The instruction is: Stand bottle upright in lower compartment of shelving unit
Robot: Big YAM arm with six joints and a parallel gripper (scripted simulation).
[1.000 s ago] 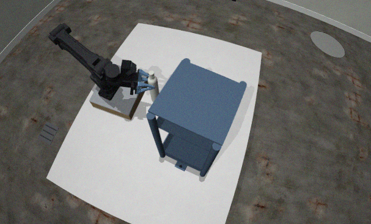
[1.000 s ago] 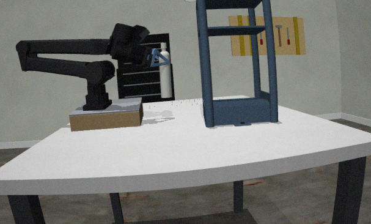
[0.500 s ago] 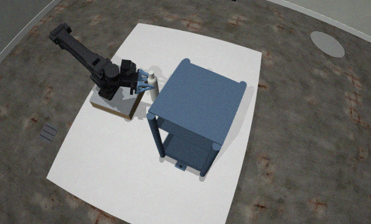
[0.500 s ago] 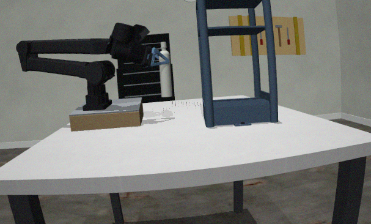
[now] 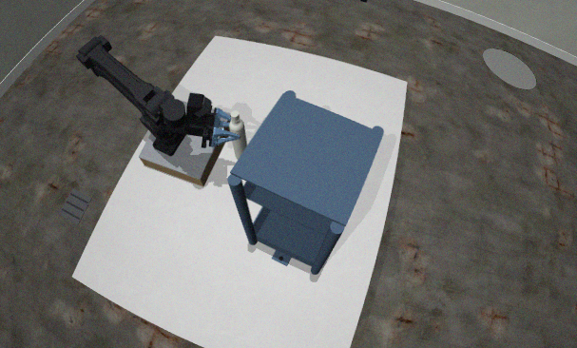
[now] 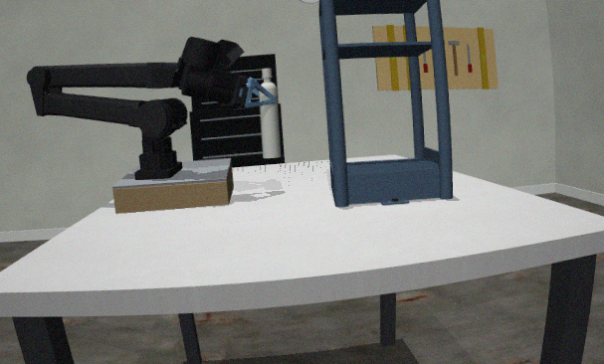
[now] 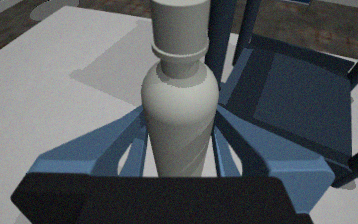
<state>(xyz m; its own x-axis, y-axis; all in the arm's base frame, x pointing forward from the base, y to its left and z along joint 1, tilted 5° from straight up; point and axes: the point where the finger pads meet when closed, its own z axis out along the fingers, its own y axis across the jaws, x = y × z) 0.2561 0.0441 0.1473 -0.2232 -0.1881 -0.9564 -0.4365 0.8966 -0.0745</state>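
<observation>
Right now my hand is 240 mm short of the blue shelving unit, 100 mm to the left of it and 10 mm above it.
</observation>
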